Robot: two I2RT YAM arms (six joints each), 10 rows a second.
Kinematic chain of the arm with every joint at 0, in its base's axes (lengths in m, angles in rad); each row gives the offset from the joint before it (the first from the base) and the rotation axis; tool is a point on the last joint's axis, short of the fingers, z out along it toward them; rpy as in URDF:
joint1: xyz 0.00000 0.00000 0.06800 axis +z
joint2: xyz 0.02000 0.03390 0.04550 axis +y
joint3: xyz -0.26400 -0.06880 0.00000 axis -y
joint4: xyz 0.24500 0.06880 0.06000 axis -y
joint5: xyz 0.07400 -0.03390 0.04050 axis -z
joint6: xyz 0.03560 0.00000 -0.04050 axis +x
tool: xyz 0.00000 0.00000 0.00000 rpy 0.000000 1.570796 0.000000
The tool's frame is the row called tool.
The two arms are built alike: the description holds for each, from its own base.
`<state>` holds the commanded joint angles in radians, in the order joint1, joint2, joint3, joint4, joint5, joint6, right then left.
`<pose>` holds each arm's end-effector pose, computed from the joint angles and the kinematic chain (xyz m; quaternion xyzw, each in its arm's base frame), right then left.
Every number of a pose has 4 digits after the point. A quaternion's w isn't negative.
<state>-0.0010 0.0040 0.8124 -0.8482 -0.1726 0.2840 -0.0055 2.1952 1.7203 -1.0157 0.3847 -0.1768</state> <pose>-0.0092 0.0061 0.3288 0.0429 0.7196 0.1589 0.6747 0.4282 -0.0157 0.1624 -0.0763 0.9778 -0.1938 0.0218</pose>
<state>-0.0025 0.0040 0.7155 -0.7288 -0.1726 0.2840 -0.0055 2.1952 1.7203 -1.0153 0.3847 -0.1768</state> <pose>0.0115 0.0061 0.3181 0.0416 0.7119 0.1588 0.6828 0.4282 -0.0157 0.1624 -0.0762 0.9778 -0.1938 0.0220</pose>
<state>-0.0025 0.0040 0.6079 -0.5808 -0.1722 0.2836 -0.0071 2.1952 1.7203 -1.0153 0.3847 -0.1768</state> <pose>0.0327 0.0060 0.3056 0.0384 0.6980 0.1593 0.6971 0.4282 -0.0164 0.1624 -0.0754 0.9779 -0.1938 0.0218</pose>
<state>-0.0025 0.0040 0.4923 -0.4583 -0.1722 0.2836 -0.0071 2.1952 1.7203 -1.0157 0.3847 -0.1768</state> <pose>0.0533 0.0060 0.2858 0.0378 0.6956 0.1595 0.6995 0.4281 -0.0164 0.1624 -0.0755 0.9779 -0.1938 0.0216</pose>
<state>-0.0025 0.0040 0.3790 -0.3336 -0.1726 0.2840 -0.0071 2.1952 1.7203 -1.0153 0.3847 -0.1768</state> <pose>0.0710 0.0059 0.2646 0.0369 0.6916 0.1599 0.7034 0.4282 -0.0164 0.1624 -0.0754 0.9779 -0.1938 0.0218</pose>
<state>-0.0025 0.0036 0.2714 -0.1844 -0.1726 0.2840 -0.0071 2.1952 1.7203 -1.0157 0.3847 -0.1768</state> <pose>0.0851 0.0059 0.2462 0.0335 0.6766 0.1606 0.7178 0.4281 -0.0164 0.1624 -0.0755 0.9779 -0.1938 0.0216</pose>
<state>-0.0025 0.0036 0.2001 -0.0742 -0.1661 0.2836 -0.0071 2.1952 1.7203 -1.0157 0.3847 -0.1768</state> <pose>0.0929 0.0057 0.2344 0.0326 0.6624 0.1590 0.7314 0.4281 -0.0164 0.1624 -0.0755 0.9779 -0.1938 0.0216</pose>
